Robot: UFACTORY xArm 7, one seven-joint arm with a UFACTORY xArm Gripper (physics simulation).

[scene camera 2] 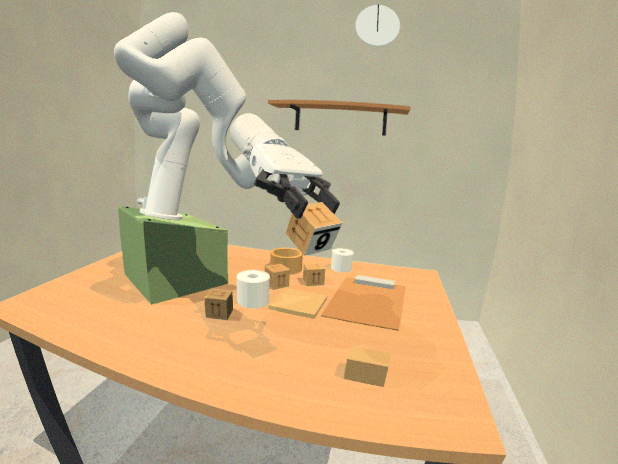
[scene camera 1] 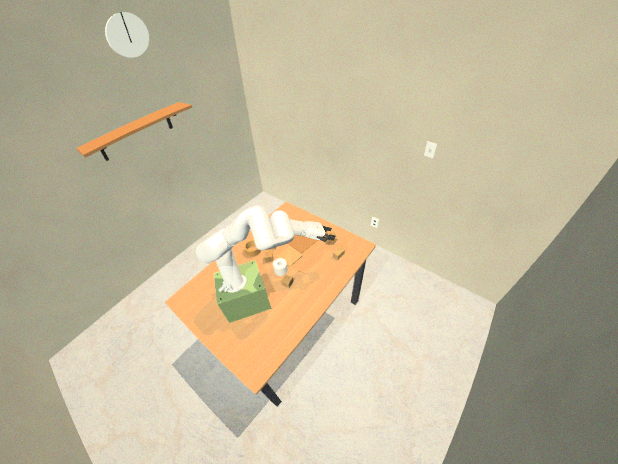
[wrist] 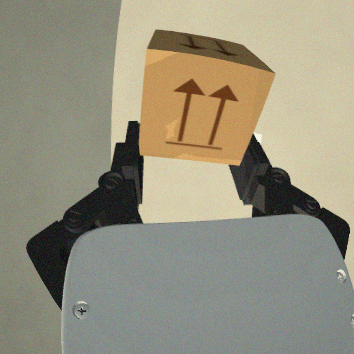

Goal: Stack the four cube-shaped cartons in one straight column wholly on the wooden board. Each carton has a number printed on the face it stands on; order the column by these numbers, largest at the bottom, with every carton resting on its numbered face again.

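Places are measured from the arm's base along level axes (x ahead, y left, z up), in millimetres.
Pixels of known places: gripper, between the fingertips: [scene camera 2: 319, 210] [scene camera 1: 332, 233] [wrist: 186, 139]; arm's base, origin of its link: [scene camera 2: 160, 215] [scene camera 1: 235, 283].
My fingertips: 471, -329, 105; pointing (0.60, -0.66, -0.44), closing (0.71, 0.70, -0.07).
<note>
For each thing: its top centre in the pictures, then the offset to it from my fingertips, as dx, dy, dz. "*": a spot on its surface instead.
- light wooden board, centre of its top: [scene camera 2: 299, 300] [scene camera 1: 289, 255] -52, +279, -289
- wooden ring, centre of its top: [scene camera 2: 286, 252] [scene camera 1: 251, 245] -128, +527, -245
- brown flat sheet, centre of its top: [scene camera 2: 369, 294] [scene camera 1: 297, 233] +134, +337, -283
- grey bar, a spot on its surface: [scene camera 2: 374, 283] * +157, +431, -288
- plain block, centre of its top: [scene camera 2: 369, 356] [scene camera 1: 339, 250] +107, +4, -253
My gripper [scene camera 1: 332, 233] [scene camera 2: 316, 208] [wrist: 186, 139] is shut on a carton [scene camera 1: 330, 241] [scene camera 2: 300, 232] [wrist: 197, 110] and holds it tilted, high above the table. Its white label [scene camera 2: 322, 240] faces scene camera 2; the digit looks like a 9 there, with a black bar above it, so with the bar underneath it reads 6. The light wooden board [scene camera 1: 287, 256] [scene camera 2: 298, 303] bears no carton. One carton [scene camera 1: 287, 281] [scene camera 2: 218, 305] stands left of the near white roll; two others [scene camera 2: 277, 277] [scene camera 2: 314, 275] stand behind the board. Their numbered faces are hidden.
White rolls [scene camera 1: 280, 268] [scene camera 2: 253, 291] [scene camera 2: 342, 261] stand left of and behind the board. A wooden ring [scene camera 2: 286, 265] stands behind the cartons. A brown flat sheet [scene camera 2: 367, 307] and a grey bar [scene camera 2: 374, 283] lie to the right. A plain block [scene camera 1: 338, 254] [scene camera 2: 366, 368] lies near the front.
</note>
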